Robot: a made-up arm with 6 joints. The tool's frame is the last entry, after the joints. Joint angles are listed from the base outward.
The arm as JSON. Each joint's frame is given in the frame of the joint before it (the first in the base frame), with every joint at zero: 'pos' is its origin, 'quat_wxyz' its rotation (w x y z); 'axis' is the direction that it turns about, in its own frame. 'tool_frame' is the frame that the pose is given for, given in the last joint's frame.
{
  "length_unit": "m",
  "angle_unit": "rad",
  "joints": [
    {
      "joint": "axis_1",
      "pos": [
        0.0,
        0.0,
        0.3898
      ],
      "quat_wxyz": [
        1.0,
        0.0,
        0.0,
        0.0
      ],
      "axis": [
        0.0,
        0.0,
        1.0
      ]
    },
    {
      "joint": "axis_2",
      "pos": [
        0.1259,
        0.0,
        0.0
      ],
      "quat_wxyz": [
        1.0,
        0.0,
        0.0,
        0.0
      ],
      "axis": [
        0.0,
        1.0,
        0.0
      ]
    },
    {
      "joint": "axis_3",
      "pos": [
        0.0,
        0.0,
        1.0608
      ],
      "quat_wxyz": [
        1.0,
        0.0,
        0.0,
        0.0
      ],
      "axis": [
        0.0,
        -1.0,
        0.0
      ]
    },
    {
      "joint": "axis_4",
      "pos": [
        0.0,
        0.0,
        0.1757
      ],
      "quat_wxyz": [
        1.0,
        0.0,
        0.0,
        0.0
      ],
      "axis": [
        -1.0,
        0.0,
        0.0
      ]
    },
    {
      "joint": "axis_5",
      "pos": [
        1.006,
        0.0,
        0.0
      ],
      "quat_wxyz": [
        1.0,
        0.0,
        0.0,
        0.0
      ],
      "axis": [
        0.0,
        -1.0,
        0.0
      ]
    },
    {
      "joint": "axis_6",
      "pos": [
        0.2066,
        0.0,
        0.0
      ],
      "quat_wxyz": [
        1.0,
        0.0,
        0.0,
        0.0
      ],
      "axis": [
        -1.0,
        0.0,
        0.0
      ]
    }
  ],
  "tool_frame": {
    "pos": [
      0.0,
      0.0,
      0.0
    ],
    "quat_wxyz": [
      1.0,
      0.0,
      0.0,
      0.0
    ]
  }
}
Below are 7 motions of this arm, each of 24 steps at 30 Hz.
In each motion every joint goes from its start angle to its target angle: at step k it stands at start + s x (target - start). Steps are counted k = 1, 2, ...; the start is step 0. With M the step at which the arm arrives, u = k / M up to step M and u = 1 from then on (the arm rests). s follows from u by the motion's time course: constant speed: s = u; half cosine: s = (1 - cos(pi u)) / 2; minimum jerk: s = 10 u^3 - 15 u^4 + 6 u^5.
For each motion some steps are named. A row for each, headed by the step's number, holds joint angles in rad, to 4 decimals.
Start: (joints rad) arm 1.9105 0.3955 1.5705 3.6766 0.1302 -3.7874
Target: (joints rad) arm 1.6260 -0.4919 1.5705 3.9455 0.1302 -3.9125
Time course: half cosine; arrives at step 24
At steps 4, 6, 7, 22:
4: 1.8914 0.3361 1.5705 3.6946 0.1302 -3.7958
6: 1.8688 0.2655 1.5705 3.7160 0.1302 -3.8057
7: 1.8548 0.2219 1.5705 3.7292 0.1302 -3.8119
22: 1.6308 -0.4768 1.5705 3.9409 0.1302 -3.9104

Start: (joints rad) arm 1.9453 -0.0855 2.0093 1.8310 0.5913 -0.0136
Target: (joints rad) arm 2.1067 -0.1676 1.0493 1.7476 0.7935 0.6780
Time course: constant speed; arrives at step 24
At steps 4, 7, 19, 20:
4: 1.9722 -0.0992 1.8493 1.8171 0.6250 0.1017
7: 1.9924 -0.1094 1.7293 1.8067 0.6503 0.1881
19: 2.0731 -0.1505 1.2493 1.7650 0.7514 0.5339
20: 2.0798 -0.1539 1.2093 1.7615 0.7598 0.5627

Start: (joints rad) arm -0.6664 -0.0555 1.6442 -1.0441 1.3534 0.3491
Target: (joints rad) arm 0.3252 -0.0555 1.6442 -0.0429 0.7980 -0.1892
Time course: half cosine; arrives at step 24
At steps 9, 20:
9: -0.3603 -0.0555 1.6442 -0.7351 1.1820 0.1829
20: 0.2588 -0.0555 1.6442 -0.1100 0.8352 -0.1531

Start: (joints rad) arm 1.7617 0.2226 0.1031 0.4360 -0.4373 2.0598
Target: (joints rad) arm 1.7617 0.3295 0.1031 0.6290 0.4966 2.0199
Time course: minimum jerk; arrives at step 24
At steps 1, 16, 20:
1: 1.7617 0.2227 0.1031 0.4361 -0.4367 2.0598
16: 1.7617 0.3071 0.1031 0.5885 0.3006 2.0283
20: 1.7617 0.3257 0.1031 0.6221 0.4635 2.0213

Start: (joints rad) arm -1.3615 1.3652 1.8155 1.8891 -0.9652 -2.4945
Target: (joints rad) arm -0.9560 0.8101 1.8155 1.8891 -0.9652 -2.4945
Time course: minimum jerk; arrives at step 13
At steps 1, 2, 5, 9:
1: -1.3599 1.3630 1.8155 1.8891 -0.9652 -2.4945
2: -1.3499 1.3494 1.8155 1.8891 -0.9652 -2.4945
5: -1.2434 1.2035 1.8155 1.8891 -0.9652 -2.4945
9: -1.0263 0.9064 1.8155 1.8891 -0.9652 -2.4945

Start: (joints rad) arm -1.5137 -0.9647 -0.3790 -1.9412 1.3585 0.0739
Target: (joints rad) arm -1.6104 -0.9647 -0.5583 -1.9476 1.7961 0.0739
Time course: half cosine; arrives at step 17
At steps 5, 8, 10, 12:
5: -1.5329 -0.9647 -0.4146 -1.9425 1.4454 0.0739
8: -1.5576 -0.9647 -0.4604 -1.9441 1.5571 0.0739
10: -1.5753 -0.9647 -0.4932 -1.9453 1.6372 0.0739
12: -1.5912 -0.9647 -0.5227 -1.9463 1.7092 0.0739

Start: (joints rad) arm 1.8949 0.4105 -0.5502 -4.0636 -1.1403 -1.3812
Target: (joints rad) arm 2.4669 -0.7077 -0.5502 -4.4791 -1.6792 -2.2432
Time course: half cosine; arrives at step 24
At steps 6, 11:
6: 1.9787 0.2467 -0.5502 -4.1244 -1.2192 -1.5074
11: 2.1436 -0.0756 -0.5502 -4.2442 -1.3746 -1.7559

